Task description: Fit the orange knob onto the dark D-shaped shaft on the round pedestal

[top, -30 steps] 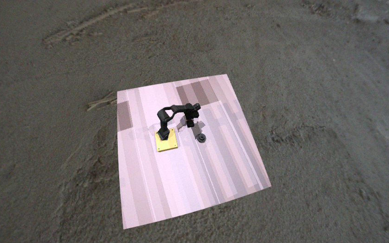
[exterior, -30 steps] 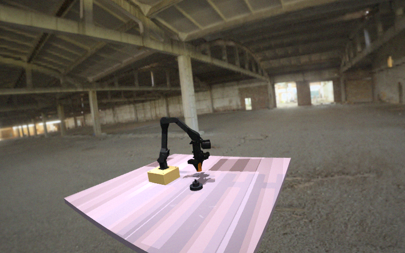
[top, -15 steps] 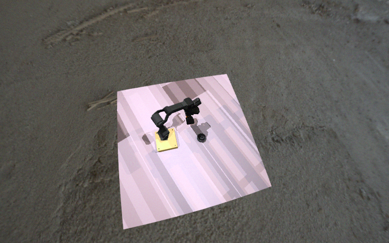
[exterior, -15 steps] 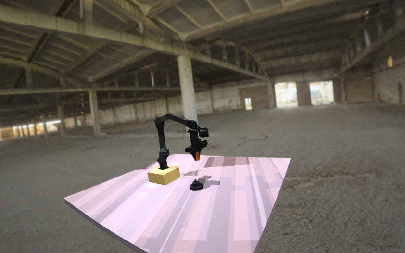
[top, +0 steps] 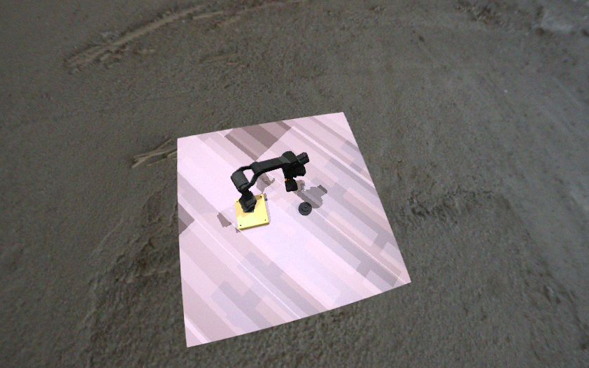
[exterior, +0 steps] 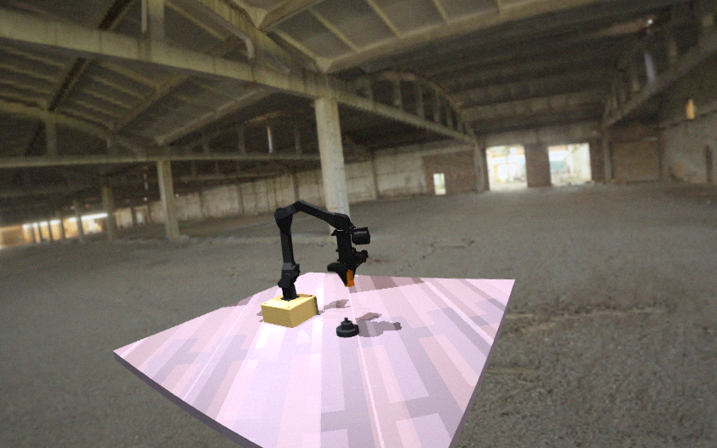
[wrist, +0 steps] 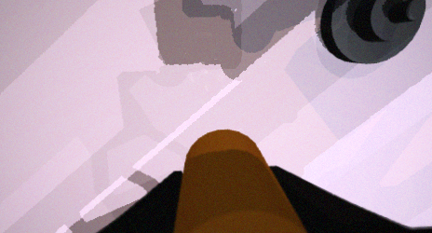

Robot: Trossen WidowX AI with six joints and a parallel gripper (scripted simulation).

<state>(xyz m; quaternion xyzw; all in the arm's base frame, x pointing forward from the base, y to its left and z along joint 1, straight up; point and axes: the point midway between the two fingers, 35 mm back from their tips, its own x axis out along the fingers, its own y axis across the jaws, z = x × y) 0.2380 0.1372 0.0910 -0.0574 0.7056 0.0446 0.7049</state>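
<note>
The round pedestal is 100 mm ahead of my gripper tip, 140 mm to the right of it and 110 mm below it. Round my gripper tip: orange knob (20 mm above).
</note>
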